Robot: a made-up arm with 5 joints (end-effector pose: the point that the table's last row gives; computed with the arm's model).
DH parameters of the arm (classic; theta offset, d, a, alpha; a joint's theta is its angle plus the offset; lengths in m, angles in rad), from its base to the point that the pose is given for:
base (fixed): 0 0.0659 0 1.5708
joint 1: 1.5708 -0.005 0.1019 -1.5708
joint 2: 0 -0.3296 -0.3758 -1.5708
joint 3: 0 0.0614 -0.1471 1.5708
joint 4: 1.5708 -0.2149 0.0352 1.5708
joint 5: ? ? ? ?
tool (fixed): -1.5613 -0.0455 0 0
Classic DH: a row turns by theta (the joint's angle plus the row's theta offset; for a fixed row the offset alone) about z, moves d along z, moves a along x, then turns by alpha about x.
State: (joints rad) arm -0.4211 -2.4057 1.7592 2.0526 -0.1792
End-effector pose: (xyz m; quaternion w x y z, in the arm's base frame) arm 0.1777 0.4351 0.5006 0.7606 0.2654 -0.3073 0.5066
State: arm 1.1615 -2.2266 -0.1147 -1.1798 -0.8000
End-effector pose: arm -0.1472 0.1929 0.8572 0.0755 0.7645 0.3567 0.5316
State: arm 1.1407 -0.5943 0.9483 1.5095 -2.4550
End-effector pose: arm 0.6023 0.3872 0.3101 0.3817 0.0429 -0.5940 -0.7068
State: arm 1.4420 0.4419 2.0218 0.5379 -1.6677
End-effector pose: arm 0.4894 -0.2189 -0.0104 0.5125 -0.3859 0.0604 -0.7647
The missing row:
joint 5: -0.0095 0 0.169 0
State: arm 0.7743 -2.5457 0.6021 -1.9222 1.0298
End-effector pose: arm -0.0723 0.1946 0.6823 0.5625 -0.8147 -0.0944 -0.1050
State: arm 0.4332 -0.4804 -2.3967 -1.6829 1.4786
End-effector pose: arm 0.3645 0.2228 0.1265 0.3918 0.3820 0.7165 -0.4325
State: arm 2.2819 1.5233 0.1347 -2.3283 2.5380
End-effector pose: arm -0.2058 -0.5671 0.4438 0.2067 0.7406 0.4612 -0.4427
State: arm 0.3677 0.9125 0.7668 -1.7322 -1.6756
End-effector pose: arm 0.6380 -0.5096 -0.1461 0.3561 0.3358 0.2757 -0.8273
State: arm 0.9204 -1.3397 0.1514 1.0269 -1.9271
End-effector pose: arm 0.4263 0.5711 0.5905 0.6190 0.3999 -0.1463 -0.6600
